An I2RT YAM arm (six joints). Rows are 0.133 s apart.
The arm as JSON. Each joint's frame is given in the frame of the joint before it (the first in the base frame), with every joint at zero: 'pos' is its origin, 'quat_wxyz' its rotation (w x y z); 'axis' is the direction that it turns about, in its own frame. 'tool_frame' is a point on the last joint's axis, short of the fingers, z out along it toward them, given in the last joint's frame.
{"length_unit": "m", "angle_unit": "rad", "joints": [
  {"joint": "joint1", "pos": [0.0, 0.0, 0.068], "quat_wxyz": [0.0, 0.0, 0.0, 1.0], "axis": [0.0, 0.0, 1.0]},
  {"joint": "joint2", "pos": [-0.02, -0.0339, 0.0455], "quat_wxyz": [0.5, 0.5, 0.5, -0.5], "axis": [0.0, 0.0, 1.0]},
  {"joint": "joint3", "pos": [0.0, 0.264, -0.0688], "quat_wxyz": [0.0, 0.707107, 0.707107, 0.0], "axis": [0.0, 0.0, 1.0]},
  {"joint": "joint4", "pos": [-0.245, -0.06, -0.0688], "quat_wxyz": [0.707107, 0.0, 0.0, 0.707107], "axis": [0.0, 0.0, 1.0]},
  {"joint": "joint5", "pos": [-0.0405, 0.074, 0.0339], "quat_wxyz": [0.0, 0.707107, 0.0, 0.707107], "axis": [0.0, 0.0, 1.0]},
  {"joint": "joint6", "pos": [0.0, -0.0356, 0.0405], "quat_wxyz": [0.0, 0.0, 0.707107, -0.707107], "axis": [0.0, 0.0, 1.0]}
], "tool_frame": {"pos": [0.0, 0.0, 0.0], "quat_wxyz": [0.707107, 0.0, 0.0, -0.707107]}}
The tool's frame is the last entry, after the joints.
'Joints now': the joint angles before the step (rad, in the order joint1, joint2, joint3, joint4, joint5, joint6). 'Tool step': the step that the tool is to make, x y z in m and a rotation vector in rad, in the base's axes. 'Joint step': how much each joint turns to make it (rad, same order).
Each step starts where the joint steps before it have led.
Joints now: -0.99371 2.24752 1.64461 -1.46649 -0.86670 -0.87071
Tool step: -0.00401 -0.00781 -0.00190 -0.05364 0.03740 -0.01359
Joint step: -0.01665 -0.00221 0.00362 0.04681 0.05519 0.03705
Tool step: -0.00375 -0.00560 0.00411 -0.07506 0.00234 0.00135
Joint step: -0.01325 -0.02206 -0.00453 0.04839 0.04383 0.00465
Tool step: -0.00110 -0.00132 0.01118 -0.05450 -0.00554 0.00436
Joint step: -0.00260 -0.03243 0.00277 0.01582 0.02451 0.00227
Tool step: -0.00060 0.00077 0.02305 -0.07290 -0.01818 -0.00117
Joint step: 0.00114 -0.05992 0.01000 0.00955 0.02067 0.01151
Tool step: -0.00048 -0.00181 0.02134 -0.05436 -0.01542 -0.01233
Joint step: -0.00265 -0.03857 0.03345 -0.00650 0.01253 0.01680
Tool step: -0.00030 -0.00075 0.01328 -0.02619 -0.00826 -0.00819
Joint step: -0.00132 -0.01937 0.02650 -0.01246 0.00521 0.01033
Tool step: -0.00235 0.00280 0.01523 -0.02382 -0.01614 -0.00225
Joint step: -0.00162 -0.03276 0.01325 -0.01693 -0.00164 0.00054
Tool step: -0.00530 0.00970 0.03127 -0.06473 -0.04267 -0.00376
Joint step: 0.00094 -0.08239 0.00814 -0.00929 -0.00364 0.00581
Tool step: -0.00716 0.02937 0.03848 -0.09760 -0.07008 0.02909
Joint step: 0.02584 -0.15176 -0.04909 0.01449 -0.00831 -0.00414
